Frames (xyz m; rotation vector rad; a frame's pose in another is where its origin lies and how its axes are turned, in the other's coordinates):
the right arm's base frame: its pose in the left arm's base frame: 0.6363 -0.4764 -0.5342 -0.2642 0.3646 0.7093
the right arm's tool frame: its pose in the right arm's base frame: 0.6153 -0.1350 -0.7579 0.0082 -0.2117 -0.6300
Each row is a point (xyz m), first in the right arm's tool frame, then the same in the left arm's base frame.
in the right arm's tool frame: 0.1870 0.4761 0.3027
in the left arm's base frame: 1.1245 0.0712 -1.3092
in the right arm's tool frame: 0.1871 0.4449 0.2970
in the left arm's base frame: 1.1280 0.0398 -1.3063
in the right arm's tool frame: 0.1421 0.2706 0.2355
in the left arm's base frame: 1.1010 -0.1483 -1.3153
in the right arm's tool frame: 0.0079 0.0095 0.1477
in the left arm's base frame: 0.9946 -0.4356 -1.3191
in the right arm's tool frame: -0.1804 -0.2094 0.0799
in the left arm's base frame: 0.8305 -0.6825 -1.3104
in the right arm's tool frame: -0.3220 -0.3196 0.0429
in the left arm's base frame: 0.7014 -0.8123 -1.3049
